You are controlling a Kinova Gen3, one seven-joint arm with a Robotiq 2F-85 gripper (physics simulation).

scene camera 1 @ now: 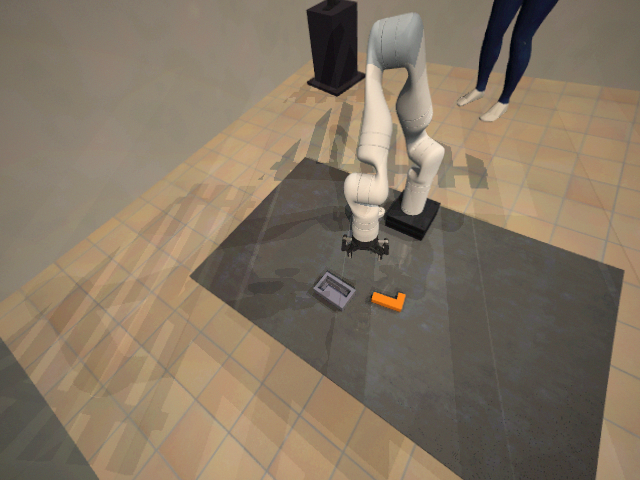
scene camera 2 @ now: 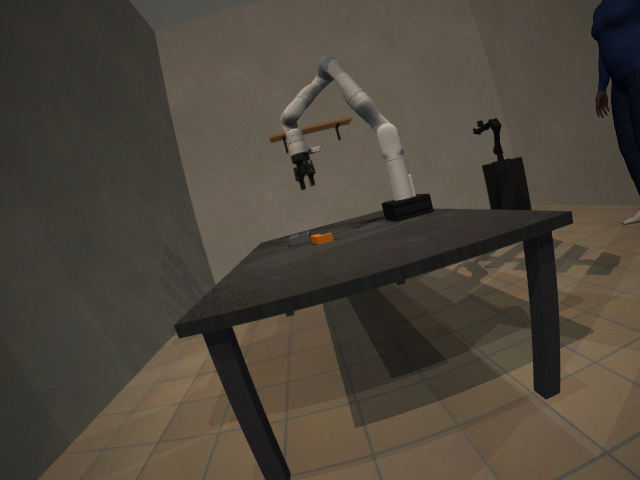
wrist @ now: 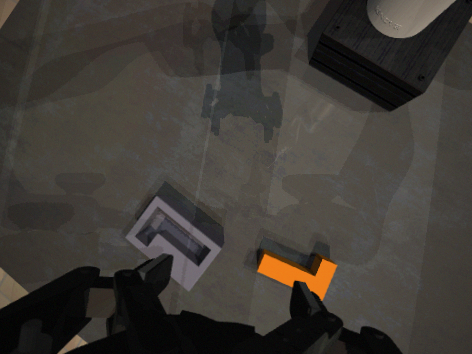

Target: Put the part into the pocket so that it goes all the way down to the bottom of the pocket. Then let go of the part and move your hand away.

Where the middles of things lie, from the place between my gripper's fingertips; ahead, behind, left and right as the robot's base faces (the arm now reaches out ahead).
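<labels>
Relative to the orange L-shaped block (wrist: 318,277), my gripper is 110 mm to the right of it, 20 mm past it and 210 mm above it. Grey pocket block (scene camera 1: 335,291), measured from my hand: 70 mm to the right of it, 100 mm ahead of it, 210 mm below it.
</labels>
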